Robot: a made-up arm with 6 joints. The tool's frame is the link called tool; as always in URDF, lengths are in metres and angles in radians.
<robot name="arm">
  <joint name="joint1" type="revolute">
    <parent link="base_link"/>
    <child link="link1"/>
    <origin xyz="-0.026 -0.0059 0.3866" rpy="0 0 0"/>
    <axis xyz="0 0 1"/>
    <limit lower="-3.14" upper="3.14"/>
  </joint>
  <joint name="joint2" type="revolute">
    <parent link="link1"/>
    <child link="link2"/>
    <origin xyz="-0.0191 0.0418 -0.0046" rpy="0 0 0"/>
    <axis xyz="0 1 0"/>
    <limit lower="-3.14" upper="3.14"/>
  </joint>
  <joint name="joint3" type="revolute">
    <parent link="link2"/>
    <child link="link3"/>
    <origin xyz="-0.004 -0.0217 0.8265" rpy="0 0 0"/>
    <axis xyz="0 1 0"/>
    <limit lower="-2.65" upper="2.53"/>
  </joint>
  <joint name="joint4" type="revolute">
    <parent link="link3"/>
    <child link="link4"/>
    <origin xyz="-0.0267 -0.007 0.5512" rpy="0 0 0"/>
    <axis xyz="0 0 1"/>
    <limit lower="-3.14" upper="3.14"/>
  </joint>
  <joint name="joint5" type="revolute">
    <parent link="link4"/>
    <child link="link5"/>
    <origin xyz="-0.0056 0.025 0.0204" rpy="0 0 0"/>
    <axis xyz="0 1 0"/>
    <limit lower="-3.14" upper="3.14"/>
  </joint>
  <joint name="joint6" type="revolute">
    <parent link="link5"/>
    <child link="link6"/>
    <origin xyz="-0.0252 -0.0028 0.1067" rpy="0 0 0"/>
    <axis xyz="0 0 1"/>
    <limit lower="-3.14" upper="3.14"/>
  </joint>
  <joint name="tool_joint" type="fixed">
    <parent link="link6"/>
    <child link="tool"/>
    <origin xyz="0.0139 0.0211 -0.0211" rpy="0 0 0"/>
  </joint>
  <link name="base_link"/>
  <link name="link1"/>
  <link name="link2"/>
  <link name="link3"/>
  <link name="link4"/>
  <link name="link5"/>
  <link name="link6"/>
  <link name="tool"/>
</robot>
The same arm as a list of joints. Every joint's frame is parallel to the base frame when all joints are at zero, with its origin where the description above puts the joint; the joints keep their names.
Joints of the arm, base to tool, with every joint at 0 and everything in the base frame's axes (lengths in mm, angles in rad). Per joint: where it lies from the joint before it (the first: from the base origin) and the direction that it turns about. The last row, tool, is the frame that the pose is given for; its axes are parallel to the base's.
joint1: xyz -26.0 -5.9 386.6 axis +z
joint2: xyz -19.1 41.8 -4.6 axis +y
joint3: xyz -4.0 -21.7 826.5 axis +y
joint4: xyz -26.7 -7.0 551.2 axis +z
joint5: xyz -5.6 25.0 20.4 axis +y
joint6: xyz -25.2 -2.8 106.7 axis +z
tool: xyz 13.9 21.1 -21.1
Joint limits (rad, base to tool): -3.1400..3.1400 -3.1400..3.1400 -2.6500..2.5300 -3.1400..3.1400 -3.1400..3.1400 -3.1400..3.1400

